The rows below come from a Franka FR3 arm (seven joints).
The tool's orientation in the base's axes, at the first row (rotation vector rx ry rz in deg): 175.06 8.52 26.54
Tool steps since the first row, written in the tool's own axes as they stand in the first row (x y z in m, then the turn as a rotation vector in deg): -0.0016 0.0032 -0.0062 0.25 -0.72 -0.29; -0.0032 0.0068 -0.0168 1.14 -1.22 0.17; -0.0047 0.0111 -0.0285 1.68 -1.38 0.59; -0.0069 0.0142 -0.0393 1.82 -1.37 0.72; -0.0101 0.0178 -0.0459 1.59 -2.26 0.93; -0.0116 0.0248 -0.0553 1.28 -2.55 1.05
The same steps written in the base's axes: -0.0031 -0.0031 0.0056 0.09 0.75 0.31; -0.0074 -0.0065 0.0155 1.03 1.32 0.10; -0.0120 -0.0106 0.0265 1.65 1.52 -0.16; -0.0170 -0.0135 0.0363 1.82 1.52 -0.24; -0.0217 -0.0172 0.0419 1.59 2.38 -0.56; -0.0253 -0.0240 0.0509 1.31 2.63 -0.78
